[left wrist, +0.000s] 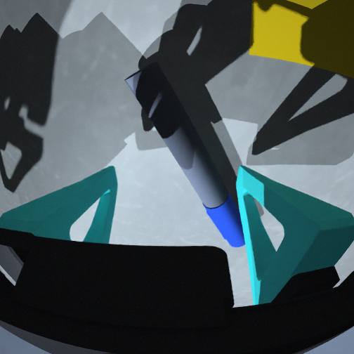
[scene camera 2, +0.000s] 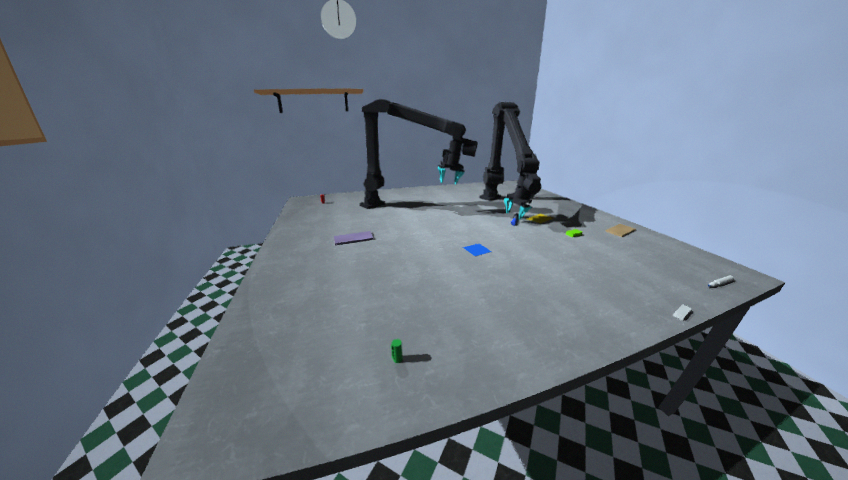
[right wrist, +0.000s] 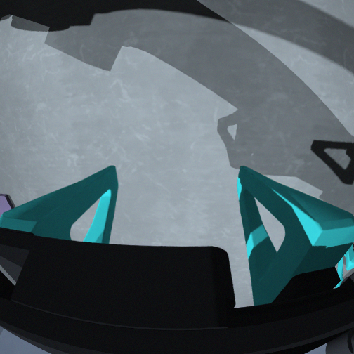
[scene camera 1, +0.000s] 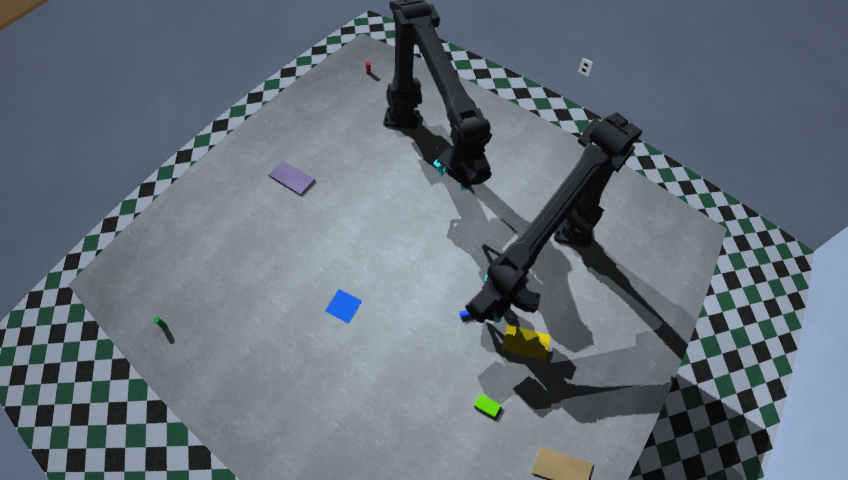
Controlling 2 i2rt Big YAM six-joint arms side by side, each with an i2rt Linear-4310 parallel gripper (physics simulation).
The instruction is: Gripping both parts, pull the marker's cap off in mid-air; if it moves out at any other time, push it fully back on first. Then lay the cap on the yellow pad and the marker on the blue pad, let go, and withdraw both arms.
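Frame: origin at the left arm's base, x down, y back, z left, level; centimetres.
Seen in the pictures: left gripper, between the fingertips: [scene camera 2: 513, 216]; right gripper, between the fingertips: [scene camera 2: 448, 183] [scene camera 1: 453, 181]; left arm's base, origin of its link: [scene camera 2: 489, 197] [scene camera 1: 572, 233]; right arm's base, origin of its link: [scene camera 2: 372, 205] [scene camera 1: 401, 119].
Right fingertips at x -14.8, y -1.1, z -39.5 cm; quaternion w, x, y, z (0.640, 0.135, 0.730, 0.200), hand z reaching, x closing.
Pixels of each thing's top centre, then the offset from my right fingertips to it.
- blue cap, centre of its top: [scene camera 1: 469, 312] [scene camera 2: 514, 220] dx +12.9, dy -32.3, dz +11.3 cm
- yellow pad, centre of its top: [scene camera 1: 526, 342] [scene camera 2: 540, 218] dx +14.8, dy -37.4, dz +28.4 cm
- blue pad, centre of its top: [scene camera 1: 343, 305] [scene camera 2: 477, 249] dx +14.8, dy -37.4, dz -22.8 cm
- bright green block, centre of its top: [scene camera 1: 488, 405] [scene camera 2: 574, 231] dx +13.3, dy -56.8, dz +20.4 cm
- tan board, centre of its top: [scene camera 1: 563, 468] [scene camera 2: 621, 229] dx +14.0, dy -70.3, dz +42.7 cm
- purple slab, centre of its top: [scene camera 1: 291, 176] [scene camera 2: 353, 236] dx +14.0, dy +1.7, dz -52.7 cm
- green cylinder, centre of its top: [scene camera 2: 396, 342] [scene camera 1: 156, 319] dx +10.0, dy -57.4, dz -74.2 cm
- red cylinder, centre of its top: [scene camera 1: 368, 63] [scene camera 2: 322, 194] dx +10.0, dy +59.1, dz -42.5 cm
The marker's grey body [left wrist: 197, 170] lies slantwise on the table beneath my left gripper [scene camera 1: 491, 298] [scene camera 2: 515, 212] [left wrist: 177, 168], which is open, its fingers apart on either side. The blue cap [scene camera 1: 464, 314] [scene camera 2: 514, 220] [left wrist: 225, 220] is on the marker's end, close to the right-hand finger in the left wrist view and partly behind it. The left arm hides most of the marker in scene camera 1. My right gripper [scene camera 1: 451, 176] [scene camera 2: 449, 181] [right wrist: 177, 174] is open and empty, high above the table. The yellow pad [scene camera 1: 526, 346] [scene camera 2: 540, 218] [left wrist: 280, 37] lies beside the marker, partly shadowed. The blue pad [scene camera 1: 343, 306] [scene camera 2: 477, 249] lies farther left.
A bright green block [scene camera 1: 487, 405] [scene camera 2: 573, 233] and a tan board [scene camera 1: 562, 463] [scene camera 2: 620, 230] lie beyond the yellow pad. A purple slab [scene camera 1: 291, 177] [scene camera 2: 354, 237], a green cylinder [scene camera 1: 159, 321] [scene camera 2: 396, 350] and a red cylinder [scene camera 1: 368, 68] [scene camera 2: 322, 198] are farther off.
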